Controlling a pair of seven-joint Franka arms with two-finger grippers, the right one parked.
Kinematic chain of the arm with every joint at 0, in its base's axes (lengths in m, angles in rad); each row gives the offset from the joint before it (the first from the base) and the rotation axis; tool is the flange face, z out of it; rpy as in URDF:
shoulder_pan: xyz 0 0 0.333 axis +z
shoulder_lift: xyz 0 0 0 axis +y
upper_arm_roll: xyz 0 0 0.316 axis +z
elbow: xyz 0.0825 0 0 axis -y
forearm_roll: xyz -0.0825 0 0.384 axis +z
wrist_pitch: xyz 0 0 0 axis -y
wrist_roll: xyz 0.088 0 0 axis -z
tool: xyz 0 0 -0.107 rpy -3.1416 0 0
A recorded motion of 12 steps. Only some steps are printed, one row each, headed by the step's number.
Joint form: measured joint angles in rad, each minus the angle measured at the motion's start. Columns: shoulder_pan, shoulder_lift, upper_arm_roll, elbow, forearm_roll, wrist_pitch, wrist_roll.
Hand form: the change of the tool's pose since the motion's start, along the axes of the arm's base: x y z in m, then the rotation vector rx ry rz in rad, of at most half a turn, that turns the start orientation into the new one. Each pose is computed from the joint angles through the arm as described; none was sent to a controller.
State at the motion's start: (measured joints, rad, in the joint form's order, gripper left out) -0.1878 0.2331 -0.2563 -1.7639 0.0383 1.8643 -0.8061
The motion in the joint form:
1: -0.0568 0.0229 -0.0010 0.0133 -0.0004 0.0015 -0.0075
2: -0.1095 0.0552 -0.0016 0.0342 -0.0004 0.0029 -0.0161
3: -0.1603 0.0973 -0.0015 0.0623 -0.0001 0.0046 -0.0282
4: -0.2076 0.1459 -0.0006 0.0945 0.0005 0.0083 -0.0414
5: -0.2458 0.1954 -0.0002 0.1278 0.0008 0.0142 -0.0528
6: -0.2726 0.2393 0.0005 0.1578 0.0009 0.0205 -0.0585
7: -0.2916 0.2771 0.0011 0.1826 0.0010 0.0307 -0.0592
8: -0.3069 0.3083 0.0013 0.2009 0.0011 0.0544 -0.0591
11: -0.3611 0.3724 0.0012 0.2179 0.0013 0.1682 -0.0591
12: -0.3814 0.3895 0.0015 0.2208 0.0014 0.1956 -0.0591
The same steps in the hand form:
1: -0.0108 -0.0332 -0.0074 -0.0014 0.0091 -0.0493
2: -0.0201 -0.0643 -0.0172 -0.0029 0.0206 -0.0926
3: -0.0285 -0.0945 -0.0300 -0.0038 0.0349 -0.1292
4: -0.0359 -0.1230 -0.0454 -0.0044 0.0499 -0.1598
5: -0.0414 -0.1470 -0.0613 -0.0065 0.0633 -0.1829
6: -0.0443 -0.1645 -0.0756 -0.0093 0.0742 -0.1998
7: -0.0455 -0.1775 -0.0885 -0.0144 0.0807 -0.2139
8: -0.0460 -0.1890 -0.0992 -0.0263 0.0755 -0.2252
11: -0.0579 -0.2263 -0.1262 -0.0772 0.0305 -0.2680
12: -0.0651 -0.2383 -0.1343 -0.0880 0.0227 -0.2851

